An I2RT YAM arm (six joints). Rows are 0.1 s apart.
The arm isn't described. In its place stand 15 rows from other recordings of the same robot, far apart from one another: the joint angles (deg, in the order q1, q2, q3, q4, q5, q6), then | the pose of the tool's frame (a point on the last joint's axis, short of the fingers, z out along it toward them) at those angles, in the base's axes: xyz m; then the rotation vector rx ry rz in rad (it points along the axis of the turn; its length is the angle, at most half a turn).
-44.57, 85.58, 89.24, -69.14, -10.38, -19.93 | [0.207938, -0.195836, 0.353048, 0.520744, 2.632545, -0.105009]
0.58, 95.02, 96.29, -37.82, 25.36, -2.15 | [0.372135, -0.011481, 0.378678, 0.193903, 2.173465, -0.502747]
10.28, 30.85, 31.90, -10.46, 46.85, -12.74 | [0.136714, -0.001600, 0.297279, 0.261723, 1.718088, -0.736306]
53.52, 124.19, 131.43, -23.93, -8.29, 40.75 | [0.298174, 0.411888, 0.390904, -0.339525, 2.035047, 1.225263]
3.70, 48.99, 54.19, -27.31, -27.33, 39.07 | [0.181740, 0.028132, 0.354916, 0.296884, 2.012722, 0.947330]
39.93, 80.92, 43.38, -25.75, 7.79, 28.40 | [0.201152, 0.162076, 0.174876, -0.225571, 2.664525, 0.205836]
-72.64, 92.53, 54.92, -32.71, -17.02, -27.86 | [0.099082, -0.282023, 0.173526, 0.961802, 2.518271, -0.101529]
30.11, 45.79, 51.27, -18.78, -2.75, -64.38 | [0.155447, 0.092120, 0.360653, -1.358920, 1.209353, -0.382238]
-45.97, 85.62, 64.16, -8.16, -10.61, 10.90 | [0.244188, -0.243168, 0.289069, 0.891623, 1.882600, -0.180429]
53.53, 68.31, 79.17, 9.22, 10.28, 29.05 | [0.156168, 0.200592, 0.501327, -0.111985, 1.303872, 1.137294]
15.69, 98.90, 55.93, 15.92, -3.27, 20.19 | [0.363913, 0.104332, 0.201414, 0.045159, 2.071467, 0.446909]
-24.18, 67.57, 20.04, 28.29, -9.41, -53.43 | [0.214009, -0.089709, 0.181364, -0.609554, 1.879371, -0.751254]
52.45, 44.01, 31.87, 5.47, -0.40, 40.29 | [0.116282, 0.151677, 0.291329, -0.200730, 1.830499, 1.190520]
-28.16, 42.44, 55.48, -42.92, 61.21, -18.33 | [0.099310, -0.088548, 0.359979, 0.878208, 1.989936, -1.588486]
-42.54, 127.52, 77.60, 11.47, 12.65, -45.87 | [0.340730, -0.323240, 0.106446, 0.059861, 2.451507, -1.019004]
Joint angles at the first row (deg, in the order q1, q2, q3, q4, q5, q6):
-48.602, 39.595, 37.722, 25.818, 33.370, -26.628
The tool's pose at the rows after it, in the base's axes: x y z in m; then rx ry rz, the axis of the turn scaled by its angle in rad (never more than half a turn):
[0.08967, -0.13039, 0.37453, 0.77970, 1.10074, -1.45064]
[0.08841, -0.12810, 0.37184, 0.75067, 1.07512, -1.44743]
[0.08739, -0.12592, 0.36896, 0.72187, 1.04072, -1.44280]
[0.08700, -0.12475, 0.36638, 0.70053, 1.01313, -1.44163]
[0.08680, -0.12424, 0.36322, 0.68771, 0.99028, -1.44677]
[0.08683, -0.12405, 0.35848, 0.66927, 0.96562, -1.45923]
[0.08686, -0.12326, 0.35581, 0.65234, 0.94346, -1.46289]
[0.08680, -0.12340, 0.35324, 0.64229, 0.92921, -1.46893]
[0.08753, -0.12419, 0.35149, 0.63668, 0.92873, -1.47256]
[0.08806, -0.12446, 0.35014, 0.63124, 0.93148, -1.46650]
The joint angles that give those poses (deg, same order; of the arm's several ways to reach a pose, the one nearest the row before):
-48.560, 39.202, 37.073, 26.723, 32.399, -26.629
-48.604, 38.464, 35.586, 29.305, 31.095, -27.113
-48.603, 37.894, 33.954, 32.591, 29.836, -27.485
-48.599, 37.700, 32.645, 35.487, 28.967, -27.857
-48.602, 37.706, 31.372, 38.253, 28.608, -28.375
-48.646, 37.922, 29.673, 41.962, 28.127, -29.382
-48.548, 38.053, 28.546, 44.728, 27.603, -29.959
-48.680, 38.308, 27.665, 46.821, 27.225, -30.385
-48.713, 38.678, 27.268, 47.760, 27.018, -30.673
-48.714, 38.758, 27.015, 47.931, 26.617, -30.449

